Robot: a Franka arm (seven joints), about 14 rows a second.
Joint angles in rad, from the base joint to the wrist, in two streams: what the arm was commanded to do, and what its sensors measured. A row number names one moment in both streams.
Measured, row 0:
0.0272, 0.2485, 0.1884, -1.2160, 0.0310, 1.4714, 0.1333
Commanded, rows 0 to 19:
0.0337, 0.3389, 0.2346, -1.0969, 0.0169, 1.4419, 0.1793
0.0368, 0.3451, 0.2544, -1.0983, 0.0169, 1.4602, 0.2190
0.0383, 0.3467, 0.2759, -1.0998, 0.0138, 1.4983, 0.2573
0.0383, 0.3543, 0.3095, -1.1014, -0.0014, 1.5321, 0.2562
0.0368, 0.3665, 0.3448, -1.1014, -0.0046, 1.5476, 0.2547
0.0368, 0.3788, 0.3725, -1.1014, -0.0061, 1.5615, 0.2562
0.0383, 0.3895, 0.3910, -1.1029, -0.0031, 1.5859, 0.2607
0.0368, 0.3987, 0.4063, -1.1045, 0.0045, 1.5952, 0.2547
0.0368, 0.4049, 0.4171, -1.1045, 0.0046, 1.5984, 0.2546
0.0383, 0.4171, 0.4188, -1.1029, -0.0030, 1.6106, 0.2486
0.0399, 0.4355, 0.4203, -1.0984, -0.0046, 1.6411, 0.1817
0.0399, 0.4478, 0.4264, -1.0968, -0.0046, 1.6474, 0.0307
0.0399, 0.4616, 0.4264, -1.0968, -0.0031, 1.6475, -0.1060
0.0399, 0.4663, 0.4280, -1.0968, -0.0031, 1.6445, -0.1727
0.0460, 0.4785, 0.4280, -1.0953, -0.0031, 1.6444, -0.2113
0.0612, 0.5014, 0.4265, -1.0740, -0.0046, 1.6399, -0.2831
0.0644, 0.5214, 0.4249, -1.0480, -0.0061, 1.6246, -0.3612
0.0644, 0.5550, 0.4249, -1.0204, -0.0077, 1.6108, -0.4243
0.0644, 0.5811, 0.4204, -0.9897, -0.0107, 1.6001, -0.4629
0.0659, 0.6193, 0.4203, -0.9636, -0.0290, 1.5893, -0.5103
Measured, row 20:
0.0535, 0.5192, 0.4171, -1.0856, 0.0078, 1.6354, -0.4089
